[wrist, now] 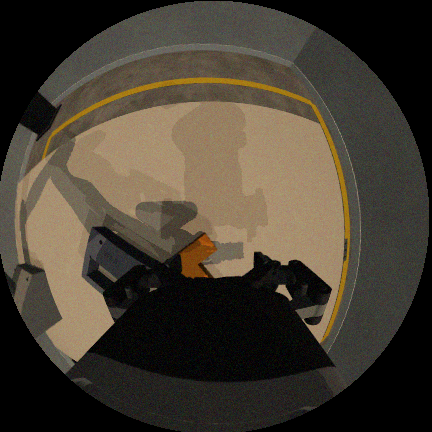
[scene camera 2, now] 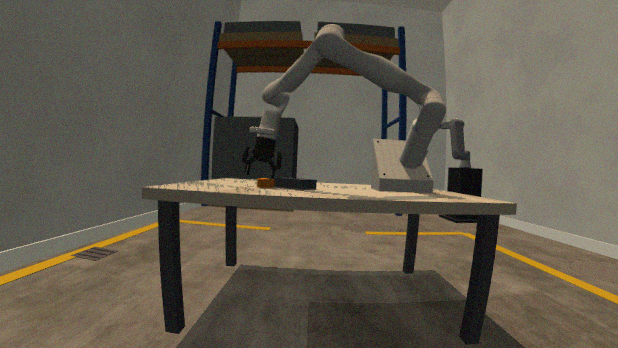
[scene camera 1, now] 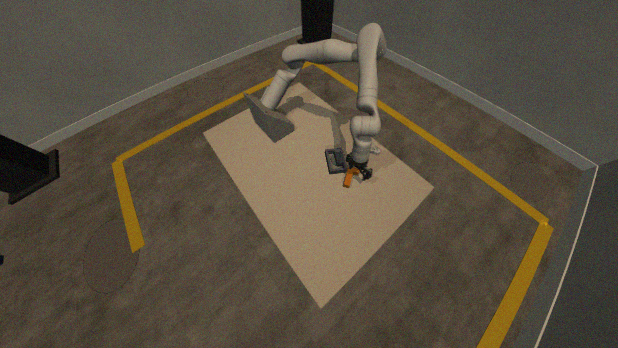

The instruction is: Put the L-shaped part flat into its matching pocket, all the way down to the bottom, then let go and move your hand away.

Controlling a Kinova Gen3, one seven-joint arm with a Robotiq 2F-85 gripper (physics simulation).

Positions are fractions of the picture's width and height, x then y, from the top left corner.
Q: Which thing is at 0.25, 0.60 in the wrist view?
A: A dark grey pocket block.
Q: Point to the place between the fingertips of my gripper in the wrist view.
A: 0.50, 0.61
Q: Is my gripper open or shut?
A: Open.
